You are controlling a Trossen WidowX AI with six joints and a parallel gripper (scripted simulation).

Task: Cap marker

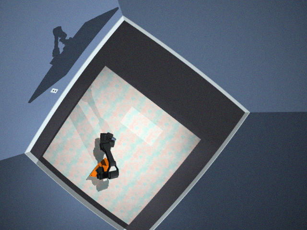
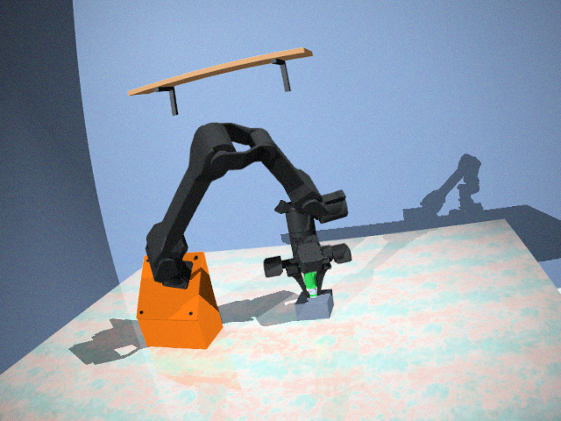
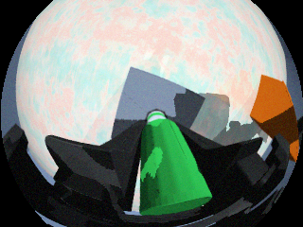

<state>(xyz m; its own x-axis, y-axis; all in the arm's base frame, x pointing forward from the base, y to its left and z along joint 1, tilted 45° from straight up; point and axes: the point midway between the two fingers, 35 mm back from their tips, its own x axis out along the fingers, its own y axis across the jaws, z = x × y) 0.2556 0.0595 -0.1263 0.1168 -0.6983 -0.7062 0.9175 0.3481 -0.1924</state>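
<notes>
Now: gripper tip 5 cm below the green cap and 1 cm to the left of it. From my gripper tip the other things lie so: grey holder block (2 cm below).
</notes>
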